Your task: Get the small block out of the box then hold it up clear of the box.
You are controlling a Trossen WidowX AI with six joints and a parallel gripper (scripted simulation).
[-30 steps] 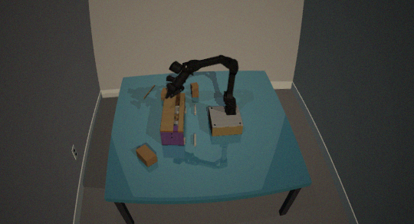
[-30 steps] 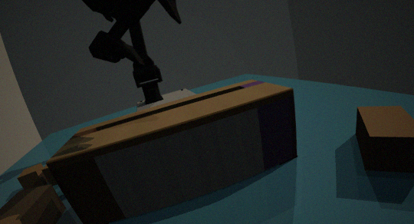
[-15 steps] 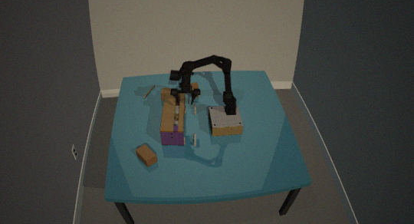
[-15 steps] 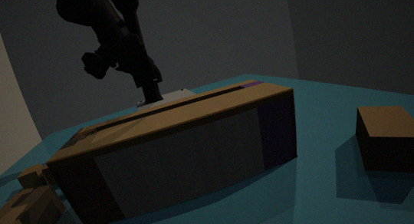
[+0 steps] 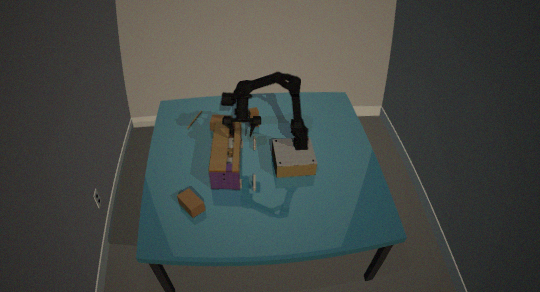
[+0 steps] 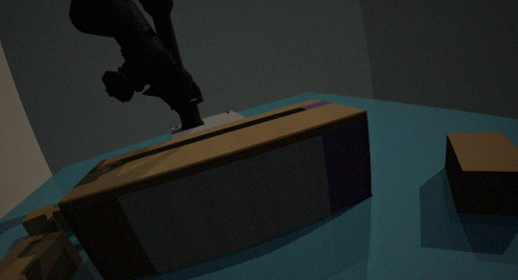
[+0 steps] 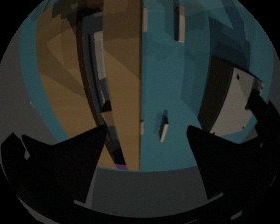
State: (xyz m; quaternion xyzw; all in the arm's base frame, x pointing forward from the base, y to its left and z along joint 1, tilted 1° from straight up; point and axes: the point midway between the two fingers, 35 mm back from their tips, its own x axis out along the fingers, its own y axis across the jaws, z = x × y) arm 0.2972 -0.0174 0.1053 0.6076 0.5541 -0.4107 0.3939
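My gripper tip is now 60 mm short of the brown block, 30 mm to the right of it and 70 mm above it. Round my gripper tip: thin stick: 280 mm ahead, 380 mm to the right, 150 mm below; then box: 40 mm ahead, 20 mm to the left, 90 mm below.
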